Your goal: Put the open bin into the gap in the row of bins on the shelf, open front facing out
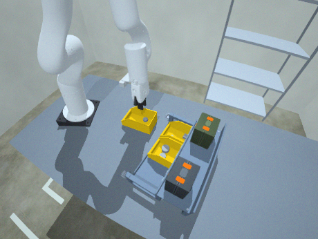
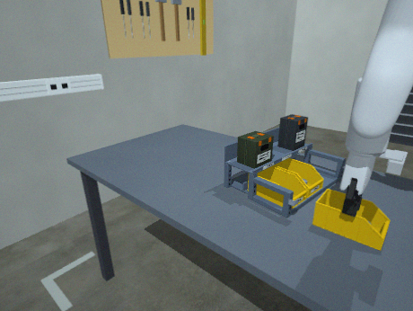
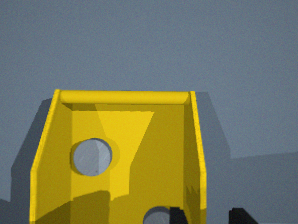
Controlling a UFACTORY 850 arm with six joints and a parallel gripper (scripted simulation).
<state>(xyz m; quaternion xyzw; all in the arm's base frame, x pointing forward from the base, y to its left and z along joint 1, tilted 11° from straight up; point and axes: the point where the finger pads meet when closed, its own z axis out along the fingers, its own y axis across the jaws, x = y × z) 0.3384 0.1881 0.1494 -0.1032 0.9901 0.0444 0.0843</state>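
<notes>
The yellow open bin lies 6 cm below my hand, 5 cm to the right of it and 1 cm ahead of it. Also, from my hand: grey part (9 cm below, 3 cm ahead, 2 cm to the right); shelf (29 cm ahead, 13 cm to the right, 3 cm below); grey disc part (9 cm below, 8 cm to the right, 1 cm behind).
</notes>
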